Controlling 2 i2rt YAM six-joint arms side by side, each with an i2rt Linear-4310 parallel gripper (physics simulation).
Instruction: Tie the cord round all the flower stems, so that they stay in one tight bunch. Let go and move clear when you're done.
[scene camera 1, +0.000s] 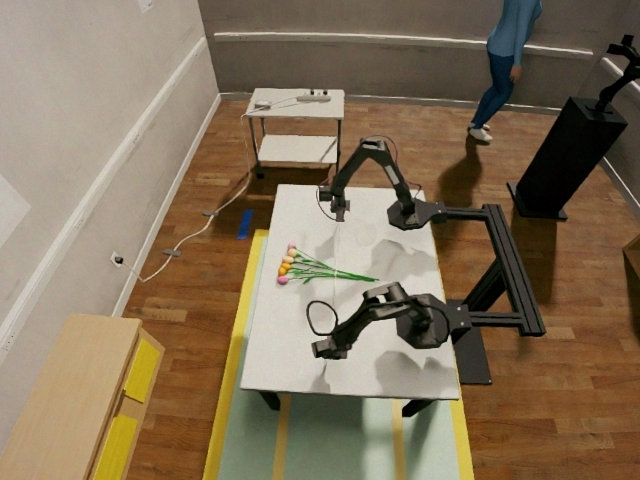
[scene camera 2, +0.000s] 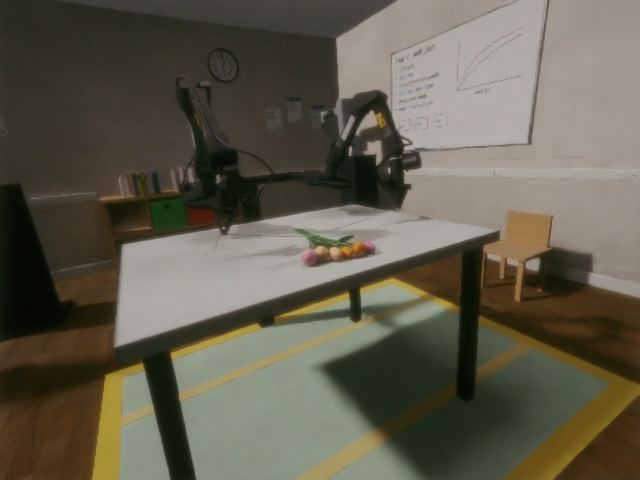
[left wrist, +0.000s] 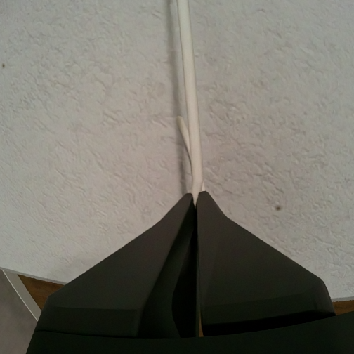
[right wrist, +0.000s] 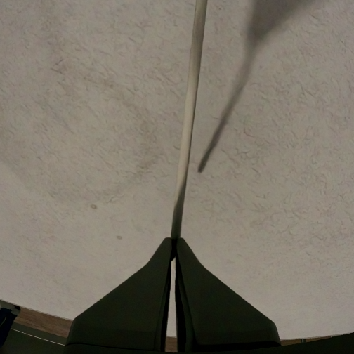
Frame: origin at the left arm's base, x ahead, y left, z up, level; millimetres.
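Seen in the pictures: left gripper, fingertip midpoint: (scene camera 1: 330, 355) (scene camera 2: 399, 208); right gripper, fingertip midpoint: (scene camera 2: 223, 234); left arm's base at its link origin: (scene camera 1: 423, 320) (scene camera 2: 330, 178); right arm's base at its link origin: (scene camera 1: 409, 211) (scene camera 2: 211, 193).
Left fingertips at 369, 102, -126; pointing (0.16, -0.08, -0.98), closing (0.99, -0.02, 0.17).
Observation:
Offsets run from my left fingertips to a thing's top centre, as dx, dy, dz. "pt": to the spot under its first point. Level surfaces: height alone.
The flowers @(+150, -470, -19) (scene camera 1: 287, 259) (scene camera 2: 336, 253), with pink, peach and orange heads, lie on the table; their green stems (scene camera 1: 356, 276) (scene camera 2: 317, 238) converge to a narrow bundle. The white cord @(pt -22, -313, -32) (scene camera 1: 334, 291) (left wrist: 186, 65) (right wrist: 188, 120) crosses the stems where they converge and runs out to both sides. Whether it forms a knot there is too small to tell. My left gripper (scene camera 1: 326, 360) (scene camera 2: 400, 206) (left wrist: 198, 204) is shut on the cord, with a short loose end beside its tips. My right gripper (scene camera 1: 339, 220) (scene camera 2: 223, 232) (right wrist: 173, 247) is shut on the cord at the opposite side, low above the table.
The white table @(dz -59) (scene camera 1: 289, 374) (scene camera 2: 155, 320) carries both arms' bases along one edge. A white cart (scene camera 1: 297, 111) with a power strip stands beyond the table's top edge in scene camera 1. A wooden cabinet (scene camera 1: 67, 372) is at lower left. A person (scene camera 1: 504, 72) stands at upper right.

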